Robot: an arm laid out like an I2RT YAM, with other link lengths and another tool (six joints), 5 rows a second.
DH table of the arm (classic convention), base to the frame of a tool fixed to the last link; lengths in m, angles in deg. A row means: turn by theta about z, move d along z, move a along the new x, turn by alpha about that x. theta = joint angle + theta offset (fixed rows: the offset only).
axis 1: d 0.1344, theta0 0, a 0.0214, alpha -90
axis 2: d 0, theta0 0, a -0.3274, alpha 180
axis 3: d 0, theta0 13.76, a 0.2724, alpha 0
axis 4: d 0.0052, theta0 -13.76, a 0.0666, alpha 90
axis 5: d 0.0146, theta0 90, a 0, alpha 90
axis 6: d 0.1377, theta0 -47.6, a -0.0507, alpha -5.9
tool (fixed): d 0.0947, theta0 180, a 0, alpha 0
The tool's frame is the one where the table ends.
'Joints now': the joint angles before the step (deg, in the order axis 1, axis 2, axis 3, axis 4, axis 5, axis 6). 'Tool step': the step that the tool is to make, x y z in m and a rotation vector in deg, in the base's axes. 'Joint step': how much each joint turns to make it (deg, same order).
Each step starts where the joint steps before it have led.
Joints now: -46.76, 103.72, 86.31, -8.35, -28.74, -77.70
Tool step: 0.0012, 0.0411, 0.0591, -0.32, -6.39, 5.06
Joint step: 0.53, -6.25, -1.06, 0.88, -5.89, 2.72
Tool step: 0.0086, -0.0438, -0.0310, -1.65, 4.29, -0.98
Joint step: -1.66, 7.63, 6.56, -3.50, 0.97, -5.09
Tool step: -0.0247, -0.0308, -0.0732, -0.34, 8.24, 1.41
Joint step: -3.60, 5.81, 0.04, -4.85, -1.14, -9.83
